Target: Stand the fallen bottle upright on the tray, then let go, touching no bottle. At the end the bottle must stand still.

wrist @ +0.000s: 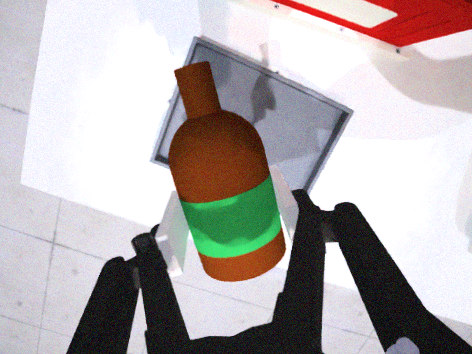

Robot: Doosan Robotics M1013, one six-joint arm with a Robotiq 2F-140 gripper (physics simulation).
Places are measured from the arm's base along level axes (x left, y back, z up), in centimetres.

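Pixels of known places: gripper, fingertip midpoint: [228, 193].
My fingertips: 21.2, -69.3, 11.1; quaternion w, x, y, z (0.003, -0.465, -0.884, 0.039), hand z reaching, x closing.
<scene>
Ahead of a thing's pixels: the offset from my fingertips to its top centre, as dx, dy, dz. "spot": to the spot under its first point. Level surfaces: height alone.
A brown bottle {-2.1, -1.4, +4.7} [217, 160] with a green band fills the middle of the wrist view. Its neck points to the upper left of the view and its base to the bottom. My gripper [228, 193] is shut on the bottle, with one pale finger pad on each side of the green band. The grey tray {spot: -11.6, +8.6, -19.2} [315, 94] lies beyond the bottle and looks smaller, so the bottle is held above the level of the tray. The bottle hides part of the tray's left and near side. No other bottle shows on the visible part of the tray.
A white table top {dz -21.7} [90, 165] lies around the tray, with its edge at the left and below. A red and white object {spot: -21.6, +13.3, -11.4} [410, 25] is at the upper right, beyond the tray. Pale floor tiles [30, 260] show past the table's edge. Shadows fall on the tray and table.
</scene>
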